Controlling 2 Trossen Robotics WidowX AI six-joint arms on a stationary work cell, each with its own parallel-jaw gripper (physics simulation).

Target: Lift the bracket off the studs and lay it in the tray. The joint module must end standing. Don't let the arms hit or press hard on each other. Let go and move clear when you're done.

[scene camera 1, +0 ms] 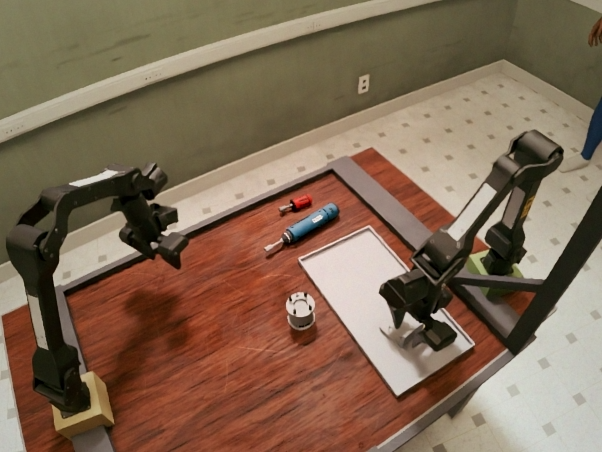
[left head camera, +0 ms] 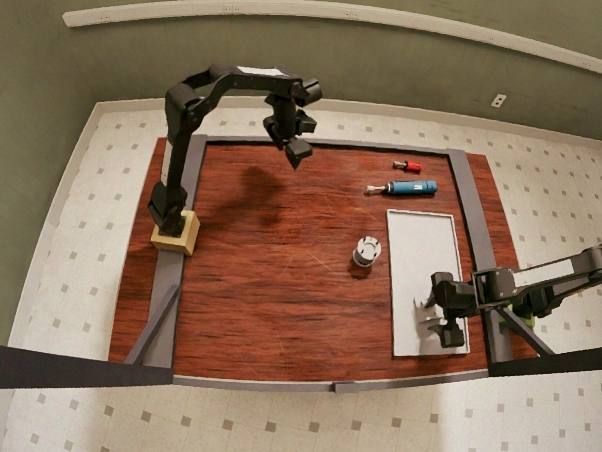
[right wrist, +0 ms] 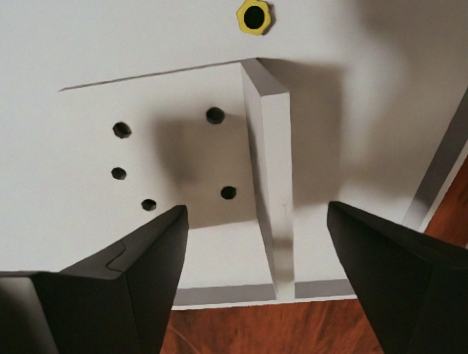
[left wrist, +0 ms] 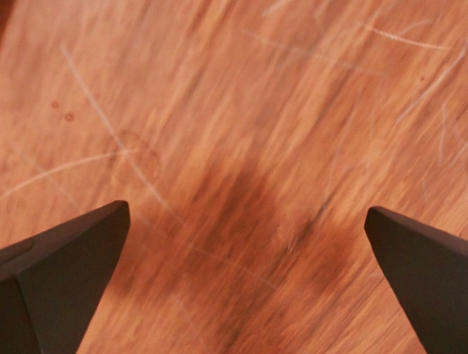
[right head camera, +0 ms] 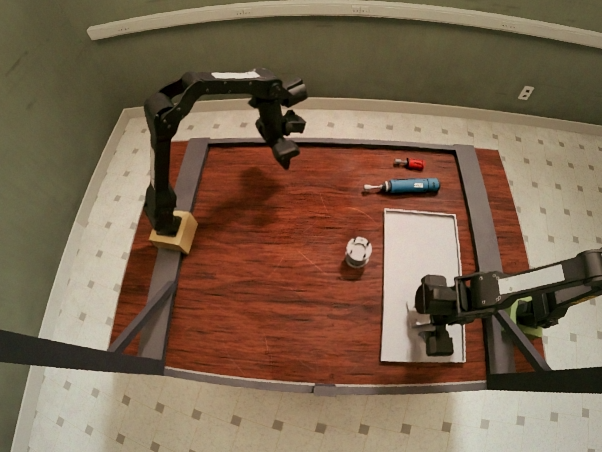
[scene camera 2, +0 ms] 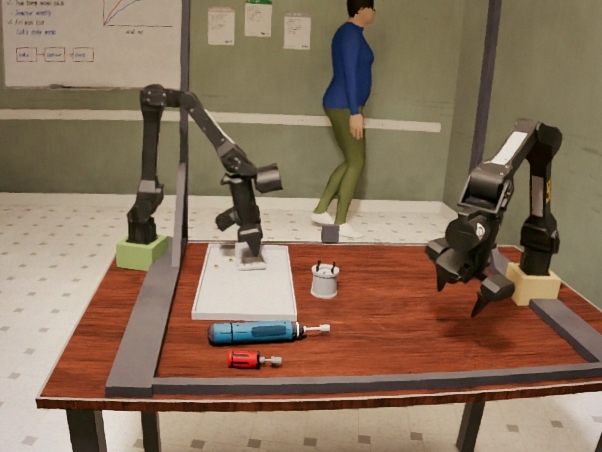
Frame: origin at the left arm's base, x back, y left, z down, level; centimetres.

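Where they show: left gripper, fingertip midpoint: [scene camera 1: 166,263] [left head camera: 287,159] [left wrist: 249,214] [scene camera 2: 455,303]; right gripper, fingertip midpoint: [scene camera 1: 405,337] [left head camera: 427,318] [right wrist: 257,214] [right head camera: 419,323] [scene camera 2: 255,251]; left arm's base, origin of the base link: [scene camera 1: 74,400] [left head camera: 172,225] [right head camera: 169,225] [scene camera 2: 534,271]; right arm's base, origin of the base link: [scene camera 1: 496,265] [left head camera: 521,306] [right head camera: 527,314] [scene camera 2: 141,239].
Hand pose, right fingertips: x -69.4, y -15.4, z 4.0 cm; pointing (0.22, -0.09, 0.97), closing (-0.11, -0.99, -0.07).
Observation:
Each offset is from my right fingertips to the centre of the thing.
The pale bracket {dy +3.1, dx -1.2, dz -0.1 cm} [scene camera 1: 411,338] [scene camera 2: 252,266] [right wrist: 200,155] lies with its holed plate flat in the white tray {dy +11.6, dx -1.4, dz +2.3 cm} [left head camera: 420,240] [right head camera: 420,240] [scene camera 1: 345,270] [scene camera 2: 240,300], its flange upright. My right gripper [right wrist: 257,214] [scene camera 2: 255,254] is partly open, low over the bracket; its fingers stand on either side of the flange, apart from it in the right wrist view. The joint module {dy +16.8, dx +17.3, dz -0.6 cm} [left head camera: 367,251] [right head camera: 358,252] [scene camera 1: 301,311] [scene camera 2: 325,281] stands upright on the table beside the tray, its studs bare. My left gripper [left wrist: 249,214] [scene camera 1: 165,262] [scene camera 2: 457,302] is open and empty, above the table, away from the module.
A yellow nut {dy +0.7, dx -6.5, dz +2.4 cm} [right wrist: 240,19] lies in the tray beside the bracket. A blue driver {dy +40.4, dx +5.4, dz +1.1 cm} [left head camera: 412,187] [scene camera 1: 310,223] [scene camera 2: 260,332] and a red-handled tool {dy +49.9, dx +3.1, dz +1.6 cm} [left head camera: 414,166] [scene camera 1: 301,202] [scene camera 2: 243,359] lie beyond one tray end. Grey frame bars [left head camera: 475,210] edge the work area.

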